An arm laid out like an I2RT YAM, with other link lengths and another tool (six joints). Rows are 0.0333 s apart.
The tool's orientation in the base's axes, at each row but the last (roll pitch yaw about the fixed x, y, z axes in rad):
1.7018 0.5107 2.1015
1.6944 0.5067 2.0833
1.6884 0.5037 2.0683
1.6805 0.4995 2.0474
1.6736 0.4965 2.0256
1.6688 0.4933 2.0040
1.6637 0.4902 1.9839
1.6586 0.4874 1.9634
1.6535 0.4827 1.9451
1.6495 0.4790 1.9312
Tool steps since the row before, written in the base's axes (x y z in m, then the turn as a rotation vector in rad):
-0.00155 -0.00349 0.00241 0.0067 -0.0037 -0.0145
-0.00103 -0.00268 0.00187 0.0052 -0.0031 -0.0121
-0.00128 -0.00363 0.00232 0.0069 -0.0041 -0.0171
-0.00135 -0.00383 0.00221 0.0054 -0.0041 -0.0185
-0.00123 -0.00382 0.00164 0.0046 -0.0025 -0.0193
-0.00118 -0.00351 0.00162 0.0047 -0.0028 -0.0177
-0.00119 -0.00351 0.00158 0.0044 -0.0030 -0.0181
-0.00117 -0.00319 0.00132 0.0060 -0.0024 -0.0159
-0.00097 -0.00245 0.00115 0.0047 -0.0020 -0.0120
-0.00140 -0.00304 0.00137 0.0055 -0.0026 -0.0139
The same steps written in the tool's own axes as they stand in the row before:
-0.00312 0.00060 -0.00321 0.0013 -0.0152 0.0059
-0.00251 0.00047 -0.00229 0.0013 -0.0127 0.0046
-0.00338 0.00045 -0.00293 0.0022 -0.0177 0.0062
-0.00350 0.00028 -0.00301 0.0035 -0.0187 0.0050
-0.00332 -0.00022 -0.00277 0.0054 -0.0186 0.0050
-0.00314 -0.00010 -0.00255 0.0044 -0.0173 0.0048
-0.00316 -0.00013 -0.00250 0.0045 -0.0178 0.0045
-0.00283 -0.00021 -0.00229 0.0035 -0.0157 0.0060
-0.00224 -0.00002 -0.00180 0.0024 -0.0119 0.0046
-0.00272 -0.00006 -0.00239 0.0025 -0.0140 0.0053

